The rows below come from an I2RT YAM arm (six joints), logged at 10 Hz.
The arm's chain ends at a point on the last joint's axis. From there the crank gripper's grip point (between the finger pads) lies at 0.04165 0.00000 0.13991 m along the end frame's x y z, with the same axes.
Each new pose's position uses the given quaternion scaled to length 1; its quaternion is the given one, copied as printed.
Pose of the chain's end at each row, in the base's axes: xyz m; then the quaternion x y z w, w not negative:
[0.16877 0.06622 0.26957 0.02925 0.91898 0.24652 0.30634]
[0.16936 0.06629 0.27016 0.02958 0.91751 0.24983 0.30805]
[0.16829 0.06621 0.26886 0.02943 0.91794 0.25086 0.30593]
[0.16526 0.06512 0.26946 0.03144 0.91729 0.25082 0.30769]
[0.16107 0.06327 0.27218 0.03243 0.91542 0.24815 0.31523]
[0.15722 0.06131 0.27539 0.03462 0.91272 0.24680 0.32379]
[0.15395 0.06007 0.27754 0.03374 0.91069 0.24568 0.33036]
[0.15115 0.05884 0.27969 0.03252 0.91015 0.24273 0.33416]
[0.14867 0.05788 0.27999 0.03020 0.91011 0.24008 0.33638]
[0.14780 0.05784 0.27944 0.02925 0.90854 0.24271 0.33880]
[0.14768 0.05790 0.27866 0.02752 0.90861 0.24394 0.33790]
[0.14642 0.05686 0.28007 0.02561 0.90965 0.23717 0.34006]
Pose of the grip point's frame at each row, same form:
[0.21580 0.13564 0.15007 0.02925 0.91898 0.24652 0.30634]
[0.21684 0.13655 0.15134 0.02958 0.91751 0.24983 0.30805]
[0.21515 0.13677 0.14997 0.02943 0.91794 0.25086 0.30593]
[0.21276 0.13562 0.15079 0.03144 0.91729 0.25082 0.30769]
[0.21078 0.13296 0.15394 0.03243 0.91542 0.24815 0.31523]
[0.20949 0.13049 0.15795 0.03462 0.91272 0.24680 0.32379]
[0.20799 0.12888 0.16069 0.03374 0.91069 0.24568 0.33036]
[0.20620 0.12684 0.16283 0.03252 0.91015 0.24273 0.33416]
[0.20421 0.12519 0.16297 0.03020 0.91011 0.24008 0.33638]
[0.20390 0.12583 0.16308 0.02925 0.90854 0.24271 0.33880]
[0.20339 0.12627 0.16233 0.02752 0.90861 0.24394 0.33790]
[0.20271 0.12345 0.16300 0.02561 0.90965 0.23717 0.34006]

